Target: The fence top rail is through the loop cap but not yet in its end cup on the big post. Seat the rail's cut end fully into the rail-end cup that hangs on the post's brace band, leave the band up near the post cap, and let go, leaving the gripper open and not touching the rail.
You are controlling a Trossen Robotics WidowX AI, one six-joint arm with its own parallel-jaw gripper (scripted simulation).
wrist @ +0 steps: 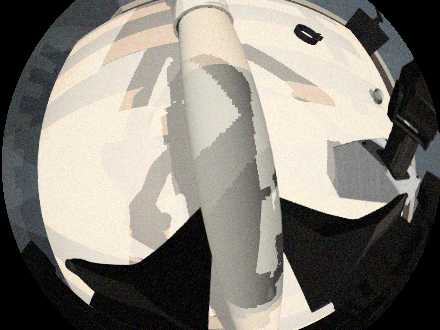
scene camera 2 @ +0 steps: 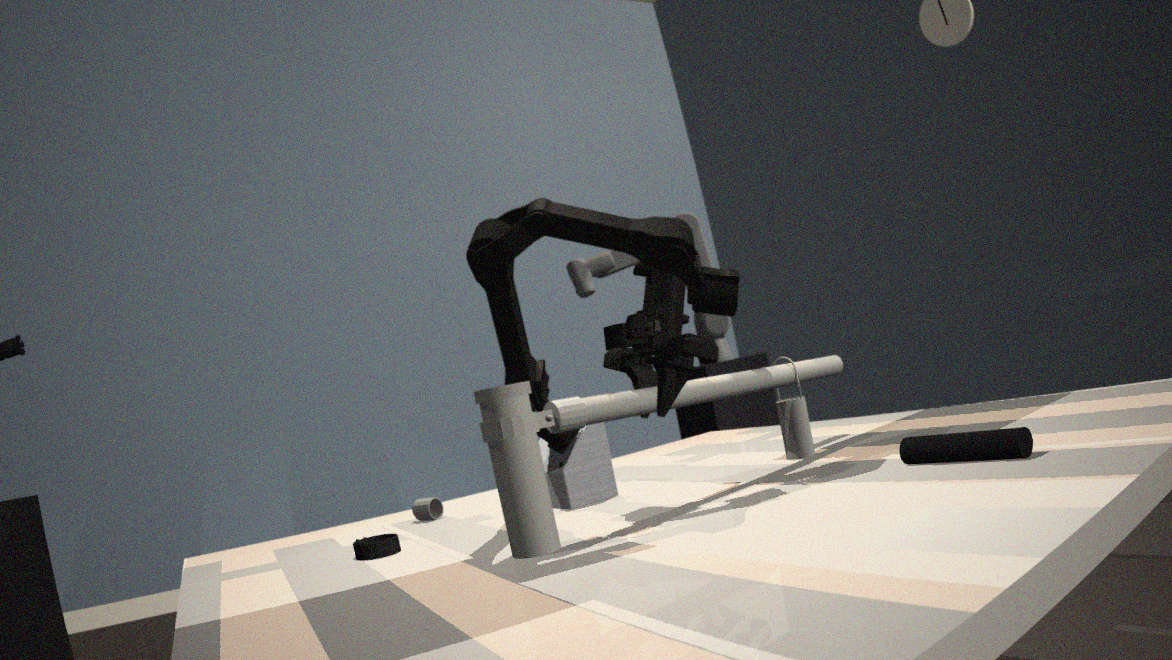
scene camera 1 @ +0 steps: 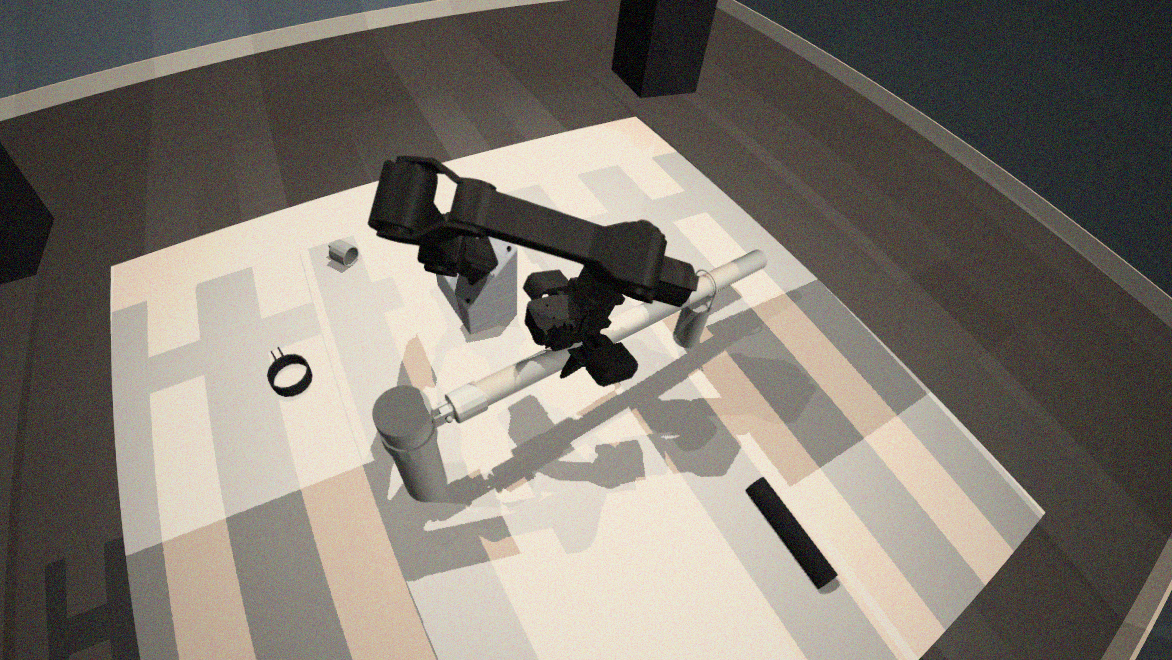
Labels:
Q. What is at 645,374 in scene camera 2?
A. My gripper.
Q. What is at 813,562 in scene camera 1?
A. A black cylinder.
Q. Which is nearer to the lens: the rail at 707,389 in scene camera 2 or the black cylinder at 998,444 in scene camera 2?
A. The black cylinder.

